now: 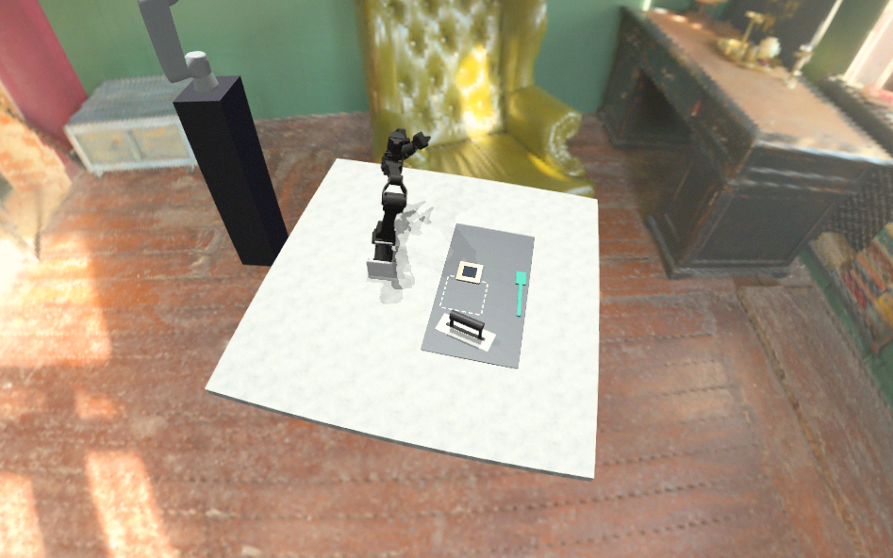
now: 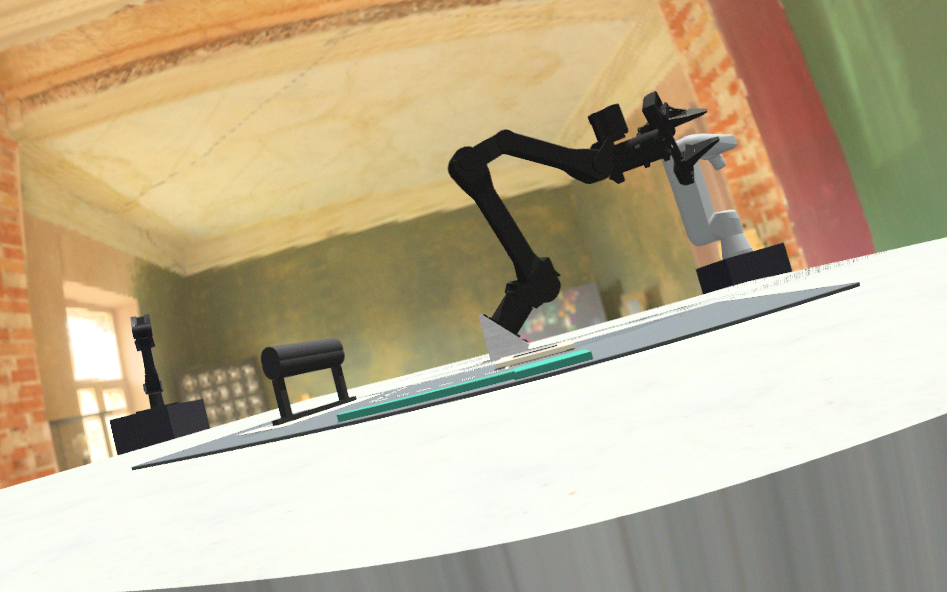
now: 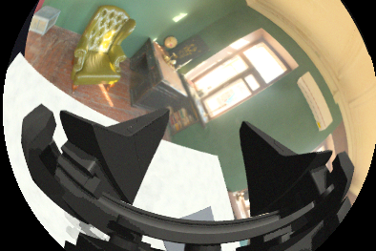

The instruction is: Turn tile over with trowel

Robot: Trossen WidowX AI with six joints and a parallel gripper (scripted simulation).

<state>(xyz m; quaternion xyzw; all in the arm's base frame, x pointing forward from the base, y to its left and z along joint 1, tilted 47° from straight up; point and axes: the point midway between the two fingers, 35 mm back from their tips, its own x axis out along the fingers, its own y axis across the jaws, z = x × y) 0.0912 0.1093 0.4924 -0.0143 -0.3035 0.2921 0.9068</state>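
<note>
Now: the black-handled float 18 cm ahead of my gripper tip, 72 cm to the right of it and 26 cm below it. Also, from my gripper tip: cream tile (21 cm ahead, 45 cm to the right, 30 cm below); then teal trowel (41 cm ahead, 52 cm to the right, 30 cm below); then grey mat (27 cm ahead, 52 cm to the right, 32 cm below).
</note>
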